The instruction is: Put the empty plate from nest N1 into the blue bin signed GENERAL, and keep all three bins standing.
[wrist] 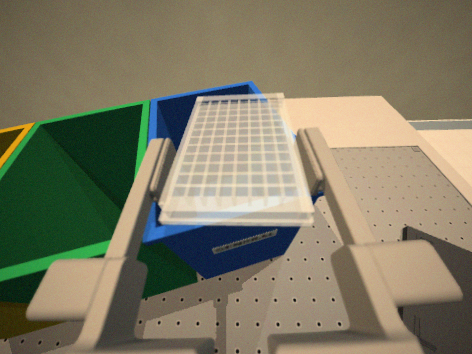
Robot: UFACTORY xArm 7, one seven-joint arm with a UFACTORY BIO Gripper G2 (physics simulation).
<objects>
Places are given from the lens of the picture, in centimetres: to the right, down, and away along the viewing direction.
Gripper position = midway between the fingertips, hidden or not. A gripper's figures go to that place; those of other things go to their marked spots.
gripper (234,141): 0, -2, 12
plate (238,164): 0, -1, 11
blue bin (211,251): -2, 7, 16
green bin (73,174): -21, 0, 22
The marked spots on the blue bin and the green bin are 21 cm apart.
</objects>
